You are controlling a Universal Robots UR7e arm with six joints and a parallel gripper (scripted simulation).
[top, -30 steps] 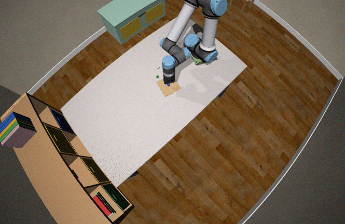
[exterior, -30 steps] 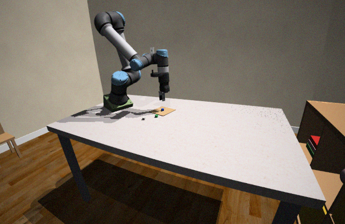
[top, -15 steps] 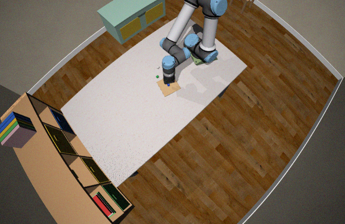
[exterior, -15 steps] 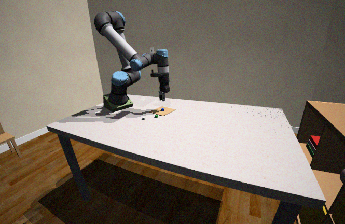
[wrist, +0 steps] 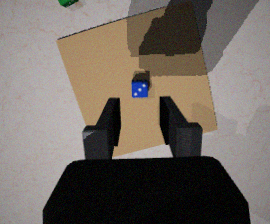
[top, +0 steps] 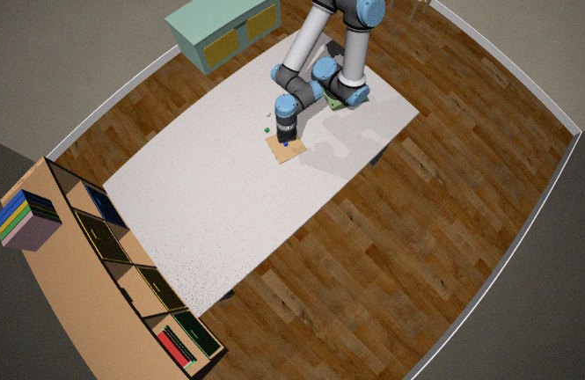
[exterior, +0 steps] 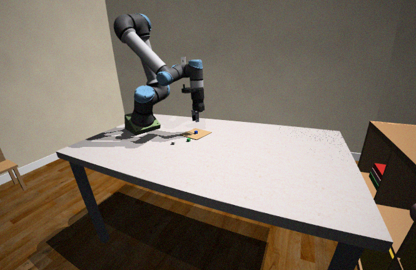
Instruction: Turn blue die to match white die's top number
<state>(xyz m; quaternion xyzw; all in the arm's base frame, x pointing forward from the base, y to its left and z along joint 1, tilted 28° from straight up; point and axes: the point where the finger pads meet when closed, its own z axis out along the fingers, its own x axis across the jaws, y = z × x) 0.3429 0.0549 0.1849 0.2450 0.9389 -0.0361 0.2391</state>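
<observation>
Right now my hand is 90 mm above the blue die. From my hand the other things lie so: green die: 120 mm to the right, 90 mm below, 10 mm ahead; white die: 180 mm to the right, 90 mm below, 60 mm behind; tan mat: 100 mm below.
</observation>
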